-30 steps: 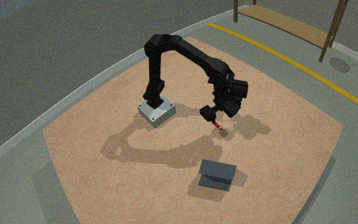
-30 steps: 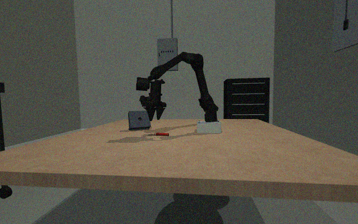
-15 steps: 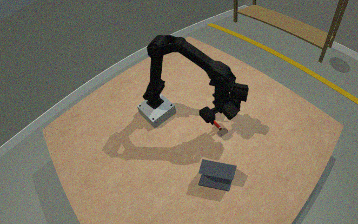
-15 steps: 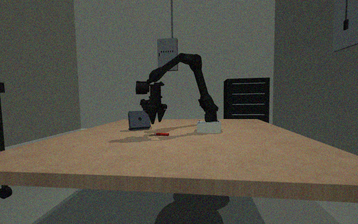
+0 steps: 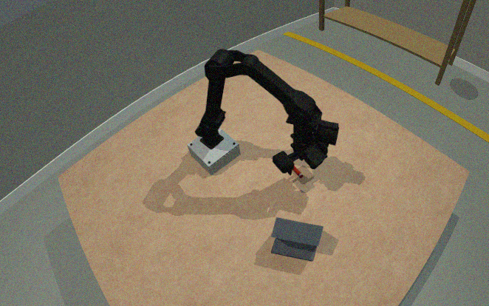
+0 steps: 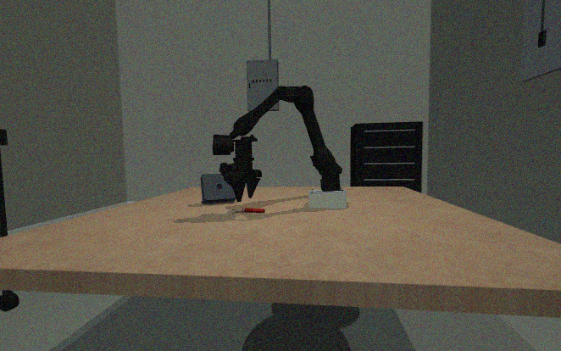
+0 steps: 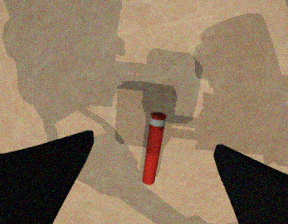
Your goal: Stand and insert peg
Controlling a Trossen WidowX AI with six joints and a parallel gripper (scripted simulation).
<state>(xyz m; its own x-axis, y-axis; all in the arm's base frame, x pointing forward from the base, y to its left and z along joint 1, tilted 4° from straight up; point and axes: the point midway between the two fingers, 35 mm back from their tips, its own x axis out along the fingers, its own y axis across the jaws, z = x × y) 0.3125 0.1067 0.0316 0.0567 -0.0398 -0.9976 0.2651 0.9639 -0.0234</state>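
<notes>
My gripper tip is now 40 mm above the red peg and 10 mm past it. Round my gripper tip: grey sloped panel 200 mm to the right, 140 mm ahead, 20 mm above.
</notes>
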